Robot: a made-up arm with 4 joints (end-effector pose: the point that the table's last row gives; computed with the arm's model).
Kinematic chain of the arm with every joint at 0, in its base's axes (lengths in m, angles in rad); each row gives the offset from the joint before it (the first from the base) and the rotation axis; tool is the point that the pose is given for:
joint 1: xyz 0 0 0.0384 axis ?
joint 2: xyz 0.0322 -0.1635 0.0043 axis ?
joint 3: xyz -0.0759 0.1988 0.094 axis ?
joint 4: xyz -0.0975 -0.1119 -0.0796 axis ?
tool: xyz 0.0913 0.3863 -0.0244
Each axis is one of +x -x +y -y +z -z.
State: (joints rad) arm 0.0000 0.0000 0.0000 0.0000
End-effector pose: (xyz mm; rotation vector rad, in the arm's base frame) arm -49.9 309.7 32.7 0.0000 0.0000 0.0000
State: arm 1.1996 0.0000 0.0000 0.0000
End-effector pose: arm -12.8 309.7 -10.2 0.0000 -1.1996 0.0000
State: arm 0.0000 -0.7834 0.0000 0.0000
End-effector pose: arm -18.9 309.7 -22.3 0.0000 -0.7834 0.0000
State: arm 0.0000 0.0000 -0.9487 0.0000
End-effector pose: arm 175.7 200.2 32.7 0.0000 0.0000 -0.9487
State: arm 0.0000 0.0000 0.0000 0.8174
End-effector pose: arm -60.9 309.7 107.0 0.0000 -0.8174 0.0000
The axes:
joint 1: -y
joint 2: +y
joint 3: +z
joint 4: -y

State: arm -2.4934 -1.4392 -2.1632 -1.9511
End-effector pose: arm 41.0 9.9 -221.5 1.1784 1.4436 -2.4493
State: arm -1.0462 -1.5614 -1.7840 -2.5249
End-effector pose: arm 230.6 159.1 110.7 2.0265 1.3816 -0.1029
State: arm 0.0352 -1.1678 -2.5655 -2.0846
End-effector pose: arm 157.4 -105.7 221.4 2.5943 0.3288 0.1897
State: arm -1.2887 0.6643 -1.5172 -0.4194
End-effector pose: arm -102.1 74.0 -157.1 -1.2847 1.8109 -1.3334
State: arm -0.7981 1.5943 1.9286 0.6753
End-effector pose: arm 302.2 -71.1 204.1 2.1041 1.1056 0.0778
